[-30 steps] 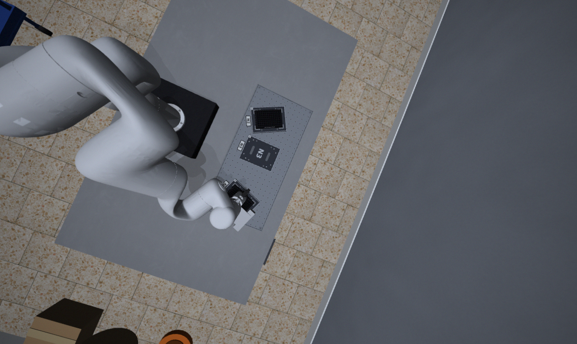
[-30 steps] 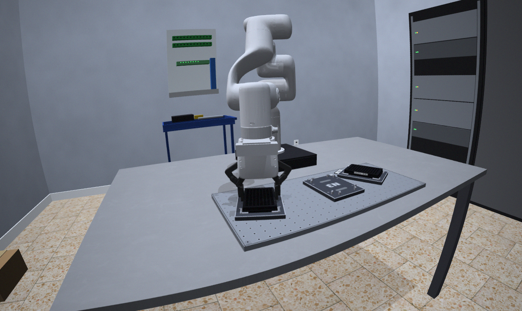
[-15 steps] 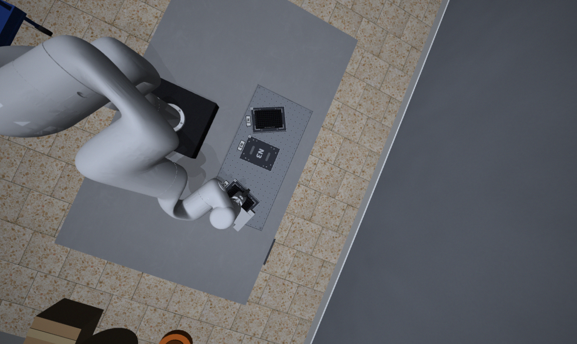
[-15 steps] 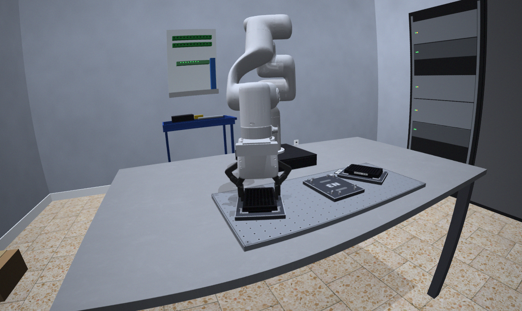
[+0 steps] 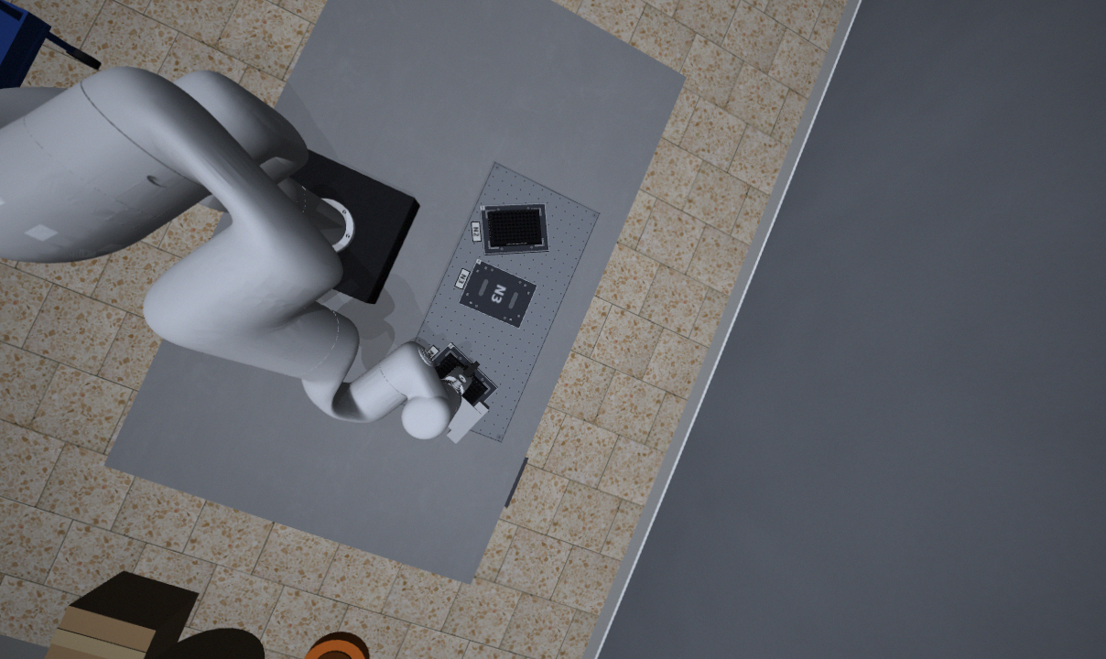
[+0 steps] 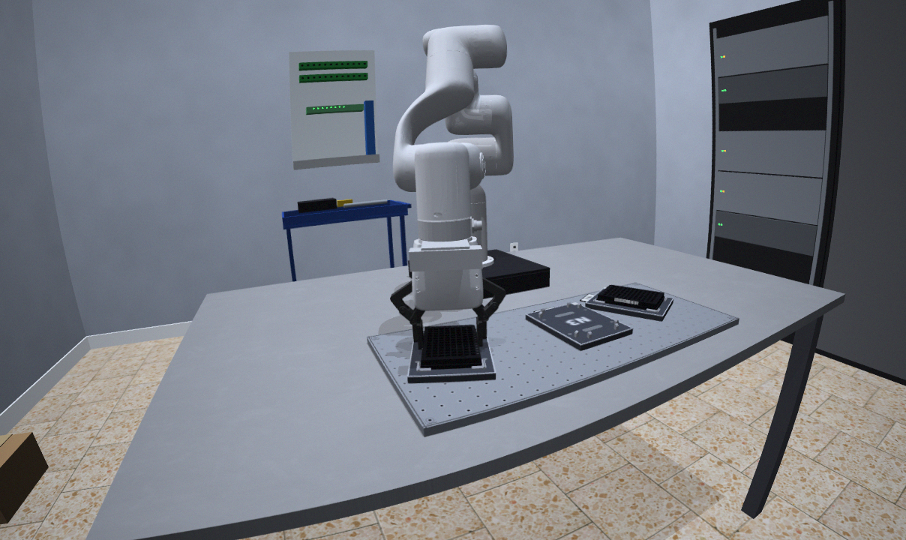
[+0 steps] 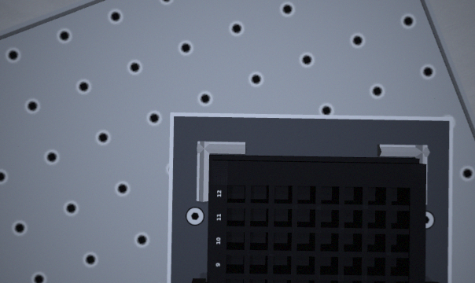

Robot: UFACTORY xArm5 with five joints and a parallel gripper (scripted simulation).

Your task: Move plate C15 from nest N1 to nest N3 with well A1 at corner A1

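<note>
Now: the nest N3 24 cm to the left of my hand, 3 cm below it and 1 cm ahead of it. The rest, counted from my hand: plate C15: 1 cm below.
</note>
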